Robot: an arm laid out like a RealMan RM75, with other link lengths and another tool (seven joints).
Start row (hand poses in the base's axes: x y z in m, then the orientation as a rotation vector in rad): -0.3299, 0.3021, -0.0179, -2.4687, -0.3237, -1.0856
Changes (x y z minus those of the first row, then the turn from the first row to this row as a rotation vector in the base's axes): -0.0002, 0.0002, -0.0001, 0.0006, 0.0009, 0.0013; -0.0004, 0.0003, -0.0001, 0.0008, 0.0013, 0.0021; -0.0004, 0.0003, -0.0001, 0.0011, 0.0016, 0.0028; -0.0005, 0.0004, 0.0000, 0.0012, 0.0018, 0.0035; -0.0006, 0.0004, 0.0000, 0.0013, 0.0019, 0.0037; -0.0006, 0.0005, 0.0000, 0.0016, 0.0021, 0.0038; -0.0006, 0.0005, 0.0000, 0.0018, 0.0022, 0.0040; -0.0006, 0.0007, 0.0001, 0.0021, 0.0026, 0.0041; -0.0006, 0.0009, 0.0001, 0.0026, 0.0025, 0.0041; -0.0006, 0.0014, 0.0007, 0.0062, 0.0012, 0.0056; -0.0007, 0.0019, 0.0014, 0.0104, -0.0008, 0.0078; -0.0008, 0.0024, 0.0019, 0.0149, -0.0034, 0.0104; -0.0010, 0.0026, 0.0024, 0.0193, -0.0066, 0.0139; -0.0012, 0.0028, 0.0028, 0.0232, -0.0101, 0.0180; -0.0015, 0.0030, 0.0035, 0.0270, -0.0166, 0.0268; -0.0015, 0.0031, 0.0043, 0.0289, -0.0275, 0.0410; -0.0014, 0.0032, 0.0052, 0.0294, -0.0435, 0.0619; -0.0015, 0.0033, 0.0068, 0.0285, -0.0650, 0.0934; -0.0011, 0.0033, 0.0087, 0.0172, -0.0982, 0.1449; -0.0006, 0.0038, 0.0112, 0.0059, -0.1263, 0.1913; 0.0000, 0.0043, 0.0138, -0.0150, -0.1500, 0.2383; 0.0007, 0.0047, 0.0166, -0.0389, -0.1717, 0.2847
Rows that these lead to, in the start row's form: -0.3301, 0.3023, -0.0180, -2.4680, -0.3246, -1.0839; -0.3303, 0.3024, -0.0180, -2.4677, -0.3253, -1.0830; -0.3303, 0.3024, -0.0180, -2.4673, -0.3259, -1.0823; -0.3304, 0.3025, -0.0179, -2.4670, -0.3266, -1.0818; -0.3305, 0.3025, -0.0179, -2.4669, -0.3268, -1.0816; -0.3305, 0.3026, -0.0179, -2.4667, -0.3266, -1.0812; -0.3305, 0.3026, -0.0179, -2.4665, -0.3267, -1.0810; -0.3305, 0.3028, -0.0178, -2.4663, -0.3265, -1.0804; -0.3305, 0.3030, -0.0178, -2.4659, -0.3263, -1.0805; -0.3305, 0.3035, -0.0172, -2.4615, -0.3262, -1.0812; -0.3306, 0.3040, -0.0165, -2.4559, -0.3269, -1.0825; -0.3307, 0.3045, -0.0160, -2.4497, -0.3280, -1.0842; -0.3309, 0.3047, -0.0155, -2.4429, -0.3304, -1.0864; -0.3311, 0.3049, -0.0151, -2.4361, -0.3339, -1.0888; -0.3314, 0.3051, -0.0144, -2.4260, -0.3440, -1.0929; -0.3314, 0.3052, -0.0136, -2.4131, -0.3629, -1.1006; -0.3313, 0.3053, -0.0127, -2.3959, -0.3920, -1.1117; -0.3314, 0.3054, -0.0111, -2.3721, -0.4358, -1.1252; -0.3310, 0.3054, -0.0092, -2.3410, -0.5125, -1.1450; -0.3305, 0.3059, -0.0067, -2.3132, -0.5813, -1.1598; -0.3299, 0.3064, -0.0041, -2.2938, -0.6556, -1.1693; -0.3292, 0.3068, -0.0013, -2.2764, -0.7303, -1.1762
